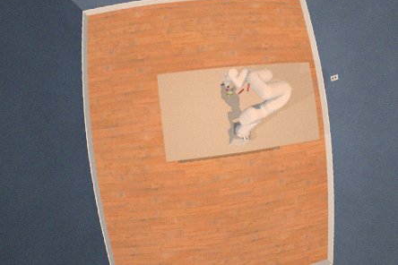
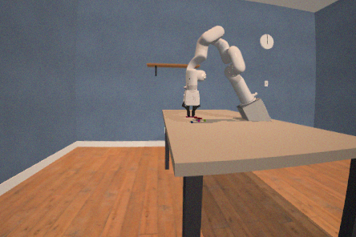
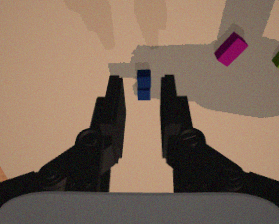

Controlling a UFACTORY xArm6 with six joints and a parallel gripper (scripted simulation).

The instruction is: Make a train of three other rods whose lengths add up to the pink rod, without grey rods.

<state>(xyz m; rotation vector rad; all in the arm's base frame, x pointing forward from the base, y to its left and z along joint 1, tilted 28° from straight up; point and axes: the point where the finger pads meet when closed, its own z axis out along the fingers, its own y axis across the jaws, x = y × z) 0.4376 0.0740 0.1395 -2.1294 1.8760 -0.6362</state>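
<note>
Right now the red rod is 100 mm behind my hand, 150 mm to the right of it and 50 mm below it. Round my hand: lime rod (110 mm behind, 30 mm to the right, 50 mm below); grey rod (70 mm behind, 70 mm to the right, 50 mm below); magenta rod (60 mm behind, 20 mm to the right, 50 mm below).
</note>
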